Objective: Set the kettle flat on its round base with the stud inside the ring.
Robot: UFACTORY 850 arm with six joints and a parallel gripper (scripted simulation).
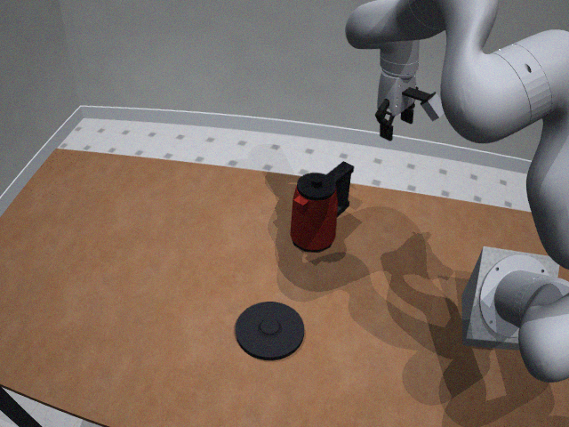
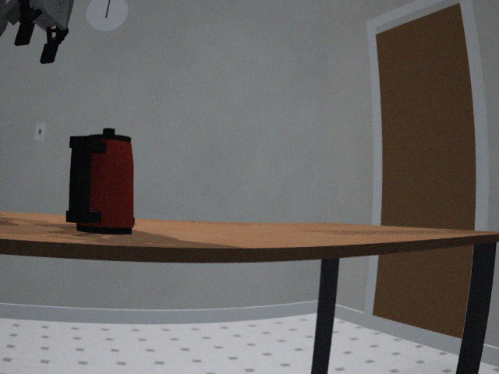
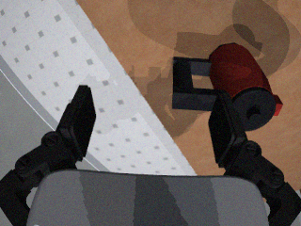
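Now: hand 22 cm above the red kettle, 16 cm short of it and 5 cm to the right of it. Also, from my hand: black round base (38 cm to the left, 30 cm below, 23 cm ahead).
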